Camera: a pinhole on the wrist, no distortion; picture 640 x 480 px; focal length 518.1 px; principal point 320.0 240.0 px. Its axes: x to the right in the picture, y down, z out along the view. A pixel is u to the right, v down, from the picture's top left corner.
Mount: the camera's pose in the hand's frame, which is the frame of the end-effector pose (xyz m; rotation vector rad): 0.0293 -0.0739 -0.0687 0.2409 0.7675 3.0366
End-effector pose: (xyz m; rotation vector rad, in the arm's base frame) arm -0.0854 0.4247 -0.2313 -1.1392 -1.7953 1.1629
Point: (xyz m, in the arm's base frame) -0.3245 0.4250 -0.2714
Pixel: 303.5 432.1
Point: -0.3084 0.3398 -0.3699
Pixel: 460.0 320.8
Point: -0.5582 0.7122 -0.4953
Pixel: 59.1 268.6
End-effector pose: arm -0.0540 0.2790 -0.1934 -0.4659 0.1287 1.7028
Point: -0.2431 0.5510 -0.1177
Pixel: 84.5 195.8
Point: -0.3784 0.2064 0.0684
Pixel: 571.9 69.3
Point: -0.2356 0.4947 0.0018
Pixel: 250.9 267.9
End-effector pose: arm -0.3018 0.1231 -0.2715 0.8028 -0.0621 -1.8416
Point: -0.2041 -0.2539 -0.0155
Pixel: 240.9 32.5
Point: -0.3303 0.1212 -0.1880
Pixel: 603.5 218.2
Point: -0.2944 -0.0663 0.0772
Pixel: 441.1 153.6
